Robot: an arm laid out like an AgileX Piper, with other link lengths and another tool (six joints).
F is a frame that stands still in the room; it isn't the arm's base.
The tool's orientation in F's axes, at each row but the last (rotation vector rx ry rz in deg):
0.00, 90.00, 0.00
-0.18, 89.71, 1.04
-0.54, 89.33, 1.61
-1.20, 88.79, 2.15
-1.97, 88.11, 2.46
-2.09, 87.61, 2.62
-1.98, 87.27, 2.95
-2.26, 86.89, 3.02
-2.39, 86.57, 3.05
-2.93, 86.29, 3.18
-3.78, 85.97, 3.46
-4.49, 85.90, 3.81
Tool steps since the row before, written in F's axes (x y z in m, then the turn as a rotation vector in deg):
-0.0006, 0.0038, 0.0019, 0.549, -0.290, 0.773
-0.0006, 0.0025, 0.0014, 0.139, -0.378, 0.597
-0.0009, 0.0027, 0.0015, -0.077, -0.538, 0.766
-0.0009, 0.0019, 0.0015, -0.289, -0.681, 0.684
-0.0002, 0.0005, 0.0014, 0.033, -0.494, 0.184
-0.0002, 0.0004, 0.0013, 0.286, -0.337, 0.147
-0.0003, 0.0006, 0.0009, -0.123, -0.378, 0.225
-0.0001, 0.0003, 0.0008, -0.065, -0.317, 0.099
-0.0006, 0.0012, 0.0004, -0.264, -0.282, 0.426
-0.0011, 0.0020, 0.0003, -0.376, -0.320, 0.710
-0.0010, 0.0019, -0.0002, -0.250, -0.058, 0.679
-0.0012, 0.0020, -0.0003, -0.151, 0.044, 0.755
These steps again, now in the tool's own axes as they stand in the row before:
-0.0019, 0.0038, -0.0006, -0.773, -0.290, 0.549
-0.0014, 0.0025, -0.0006, -0.600, -0.374, 0.137
-0.0015, 0.0027, -0.0008, -0.773, -0.527, -0.081
-0.0015, 0.0019, -0.0008, -0.697, -0.663, -0.300
-0.0014, 0.0005, -0.0001, -0.186, -0.494, 0.015
-0.0013, 0.0004, -0.0001, -0.137, -0.351, 0.274
-0.0009, 0.0006, -0.0002, -0.235, -0.368, -0.133
-0.0008, 0.0003, 0.0000, -0.106, -0.312, -0.078
-0.0004, 0.0012, -0.0005, -0.443, -0.263, -0.255
-0.0004, 0.0021, -0.0009, -0.734, -0.293, -0.351
0.0001, 0.0020, -0.0009, -0.695, -0.042, -0.206
0.0002, 0.0021, -0.0010, -0.764, 0.050, -0.093

